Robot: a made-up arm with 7 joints.
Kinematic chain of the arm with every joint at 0, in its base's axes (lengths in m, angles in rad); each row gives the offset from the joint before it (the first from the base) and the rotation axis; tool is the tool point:
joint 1: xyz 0 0 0 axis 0 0.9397 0.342
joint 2: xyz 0 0 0 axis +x
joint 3: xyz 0 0 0 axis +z
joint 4: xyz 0.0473 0 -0.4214 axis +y
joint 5: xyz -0.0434 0 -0.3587 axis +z
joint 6: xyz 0 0 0 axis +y
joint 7: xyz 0 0 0 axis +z
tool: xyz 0 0 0
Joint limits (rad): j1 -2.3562..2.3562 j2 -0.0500..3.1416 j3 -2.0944..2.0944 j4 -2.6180..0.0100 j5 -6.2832..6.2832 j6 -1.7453..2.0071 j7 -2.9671..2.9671
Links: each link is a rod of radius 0.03 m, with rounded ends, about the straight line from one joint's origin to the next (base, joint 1, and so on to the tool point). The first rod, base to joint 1, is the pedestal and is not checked.
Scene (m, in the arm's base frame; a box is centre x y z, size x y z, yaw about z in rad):
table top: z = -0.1
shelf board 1: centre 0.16 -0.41 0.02 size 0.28 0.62 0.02 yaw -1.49
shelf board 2: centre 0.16 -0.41 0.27 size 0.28 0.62 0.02 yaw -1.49
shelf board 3: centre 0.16 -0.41 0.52 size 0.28 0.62 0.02 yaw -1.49
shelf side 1: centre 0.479 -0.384 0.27 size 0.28 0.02 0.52 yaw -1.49
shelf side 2: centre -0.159 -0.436 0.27 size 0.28 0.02 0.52 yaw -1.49
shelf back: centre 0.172 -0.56 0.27 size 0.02 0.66 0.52 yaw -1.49
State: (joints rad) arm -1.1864 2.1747 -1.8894 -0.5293 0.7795 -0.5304 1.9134
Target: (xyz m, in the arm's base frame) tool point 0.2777 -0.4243 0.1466
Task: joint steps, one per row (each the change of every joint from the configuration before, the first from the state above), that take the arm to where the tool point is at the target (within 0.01 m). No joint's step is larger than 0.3 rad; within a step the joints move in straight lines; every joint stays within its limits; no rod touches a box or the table.
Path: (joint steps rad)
1: -0.1186 -0.1571 0.0772 -0.2796 0.0000 0.0000 0.0000
2: -0.1187 -0.1571 0.0772 -0.2796 0.0000 0.0000 0.0000
3: -0.1186 -0.1571 0.0773 -0.2796 0.0000 0.0000 0.0000
4: -0.1186 -0.1570 0.0772 -0.2795 0.0000 0.0000 0.0000
5: -0.1187 -0.1571 0.0772 -0.2796 0.0000 0.0000 0.0000
6: -0.1186 -0.1571 0.0772 -0.2796 0.0000 0.0000 0.0000
7: -0.1186 -0.1571 0.0772 -0.2796 0.0000 0.0000 0.0000
8: -0.0381 -0.2046 0.0034 0.1932 0.0000 0.0000 0.0000
9: -0.0382 -0.2047 0.0033 0.1933 0.0000 0.0000 0.0000
10: -0.0381 -0.2046 0.0033 0.1932 0.0000 0.0000 0.0000

